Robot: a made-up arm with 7 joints. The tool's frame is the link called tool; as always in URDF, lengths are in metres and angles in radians. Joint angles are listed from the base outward. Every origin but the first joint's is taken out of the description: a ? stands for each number. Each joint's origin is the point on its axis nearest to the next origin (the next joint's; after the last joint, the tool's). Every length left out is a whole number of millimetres.
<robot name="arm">
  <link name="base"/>
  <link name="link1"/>
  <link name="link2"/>
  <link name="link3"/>
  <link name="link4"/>
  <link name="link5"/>
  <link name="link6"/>
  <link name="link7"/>
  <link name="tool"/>
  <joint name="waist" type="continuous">
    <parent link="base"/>
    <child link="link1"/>
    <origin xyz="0 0 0.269"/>
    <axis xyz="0 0 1"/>
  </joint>
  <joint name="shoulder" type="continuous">
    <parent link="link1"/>
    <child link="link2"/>
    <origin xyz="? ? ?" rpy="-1.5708 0 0"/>
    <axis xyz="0 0 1"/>
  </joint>
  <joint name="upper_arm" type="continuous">
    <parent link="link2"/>
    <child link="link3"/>
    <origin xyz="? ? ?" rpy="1.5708 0 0"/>
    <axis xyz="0 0 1"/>
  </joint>
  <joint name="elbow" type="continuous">
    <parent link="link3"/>
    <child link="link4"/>
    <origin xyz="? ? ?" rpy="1.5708 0 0"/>
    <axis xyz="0 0 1"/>
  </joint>
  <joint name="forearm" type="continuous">
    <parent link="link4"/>
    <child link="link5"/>
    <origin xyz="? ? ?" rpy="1.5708 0 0"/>
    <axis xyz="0 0 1"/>
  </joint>
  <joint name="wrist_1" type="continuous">
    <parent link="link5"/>
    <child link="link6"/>
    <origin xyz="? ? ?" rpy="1.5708 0 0"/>
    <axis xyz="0 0 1"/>
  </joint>
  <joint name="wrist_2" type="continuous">
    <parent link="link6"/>
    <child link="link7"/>
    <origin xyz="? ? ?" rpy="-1.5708 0 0"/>
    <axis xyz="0 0 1"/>
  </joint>
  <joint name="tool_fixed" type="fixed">
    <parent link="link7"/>
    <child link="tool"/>
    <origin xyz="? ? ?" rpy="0 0 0"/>
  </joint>
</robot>
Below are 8 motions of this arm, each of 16 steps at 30 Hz.
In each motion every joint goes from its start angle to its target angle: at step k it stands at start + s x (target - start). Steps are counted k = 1, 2, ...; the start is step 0. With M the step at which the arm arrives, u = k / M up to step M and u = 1 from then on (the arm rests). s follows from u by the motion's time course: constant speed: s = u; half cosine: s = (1 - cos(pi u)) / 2; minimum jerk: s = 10 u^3 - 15 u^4 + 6 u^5.
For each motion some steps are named. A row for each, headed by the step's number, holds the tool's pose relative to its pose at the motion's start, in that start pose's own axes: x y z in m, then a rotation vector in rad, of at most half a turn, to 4 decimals.
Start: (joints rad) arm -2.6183 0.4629 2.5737 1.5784 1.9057 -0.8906 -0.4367
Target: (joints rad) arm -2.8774 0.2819 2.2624 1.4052 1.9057 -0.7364 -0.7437
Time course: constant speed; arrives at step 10
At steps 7, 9, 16:
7: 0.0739 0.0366 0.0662 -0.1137 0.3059 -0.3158
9: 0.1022 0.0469 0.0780 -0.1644 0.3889 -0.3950
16: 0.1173 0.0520 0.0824 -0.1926 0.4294 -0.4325

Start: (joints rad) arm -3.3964 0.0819 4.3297 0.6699 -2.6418 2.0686 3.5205
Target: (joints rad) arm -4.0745 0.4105 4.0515 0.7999 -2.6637 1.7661 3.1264
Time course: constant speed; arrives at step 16
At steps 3, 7, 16:
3: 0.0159 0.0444 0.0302 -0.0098 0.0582 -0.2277
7: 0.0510 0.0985 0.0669 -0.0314 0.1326 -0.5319
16: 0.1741 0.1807 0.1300 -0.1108 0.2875 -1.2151

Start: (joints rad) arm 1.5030 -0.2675 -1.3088 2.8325 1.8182 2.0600 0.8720
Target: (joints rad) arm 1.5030 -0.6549 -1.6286 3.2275 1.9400 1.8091 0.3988
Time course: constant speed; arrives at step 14
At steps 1, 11, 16:
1: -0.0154 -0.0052 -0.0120 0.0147 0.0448 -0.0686
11: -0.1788 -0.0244 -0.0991 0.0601 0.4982 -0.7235
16: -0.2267 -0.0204 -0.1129 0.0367 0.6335 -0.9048

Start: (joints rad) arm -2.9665 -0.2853 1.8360 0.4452 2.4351 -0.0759 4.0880
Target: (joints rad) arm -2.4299 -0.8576 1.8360 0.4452 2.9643 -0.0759 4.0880
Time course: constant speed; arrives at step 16
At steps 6, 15, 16:
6: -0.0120 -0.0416 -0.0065 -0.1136 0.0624 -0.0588
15: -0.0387 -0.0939 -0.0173 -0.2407 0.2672 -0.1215
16: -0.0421 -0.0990 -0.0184 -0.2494 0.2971 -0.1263

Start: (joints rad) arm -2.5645 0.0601 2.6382 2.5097 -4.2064 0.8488 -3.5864
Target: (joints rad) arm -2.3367 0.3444 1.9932 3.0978 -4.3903 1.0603 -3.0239
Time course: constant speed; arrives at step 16
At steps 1, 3, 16:
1: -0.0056 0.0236 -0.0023 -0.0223 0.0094 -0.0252
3: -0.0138 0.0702 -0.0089 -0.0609 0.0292 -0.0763
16: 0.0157 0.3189 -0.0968 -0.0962 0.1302 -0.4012

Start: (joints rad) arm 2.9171 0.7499 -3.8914 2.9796 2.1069 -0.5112 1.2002
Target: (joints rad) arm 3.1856 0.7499 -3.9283 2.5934 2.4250 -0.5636 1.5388
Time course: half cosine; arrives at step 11
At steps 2, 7, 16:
2: 0.0158 -0.0051 0.0054 0.0143 0.0543 0.0465
7: 0.1460 -0.0408 0.0203 0.1935 0.4674 0.4151
16: 0.2060 -0.0531 0.0107 0.3170 0.6474 0.5807

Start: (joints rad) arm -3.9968 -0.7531 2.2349 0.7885 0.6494 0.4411 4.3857
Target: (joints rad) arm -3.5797 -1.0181 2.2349 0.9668 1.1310 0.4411 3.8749
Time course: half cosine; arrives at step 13
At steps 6, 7, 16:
6: 0.0680 0.0010 -0.0090 -0.1107 0.0057 -0.2510
7: 0.0870 -0.0013 -0.0112 -0.1426 0.0073 -0.3215
16: 0.1565 -0.0193 -0.0177 -0.2642 0.0135 -0.5847

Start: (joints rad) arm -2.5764 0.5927 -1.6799 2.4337 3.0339 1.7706 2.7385
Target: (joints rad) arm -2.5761 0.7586 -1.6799 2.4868 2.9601 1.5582 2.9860
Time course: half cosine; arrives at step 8
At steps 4, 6, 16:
4: 0.0170 -0.0446 0.0122 0.0966 -0.0324 0.1946
6: 0.0315 -0.0754 0.0194 0.1655 -0.0599 0.3264
16: 0.0381 -0.0879 0.0220 0.1941 -0.0725 0.3795

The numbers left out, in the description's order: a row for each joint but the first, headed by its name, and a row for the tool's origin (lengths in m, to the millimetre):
shoulder: 0 0 0
upper_arm: 0 -0.249 0
elbow: 0.074 0 0
forearm: 0.061 -0.269 0
wrist_1: 0 0 0
wrist_2: 0.047 0.06 0
tool: 0 0 0

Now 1 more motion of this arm.
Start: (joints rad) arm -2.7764 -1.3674 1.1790 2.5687 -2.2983 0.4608 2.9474
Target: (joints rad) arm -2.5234 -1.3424 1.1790 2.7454 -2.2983 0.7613 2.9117
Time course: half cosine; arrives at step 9
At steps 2, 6, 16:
2: 0.0239 -0.0078 0.0062 0.0055 0.0748 0.0202
6: 0.1604 -0.0394 0.0206 0.0141 0.4781 0.1397
16: 0.2158 -0.0465 0.0171 0.0076 0.6361 0.1919

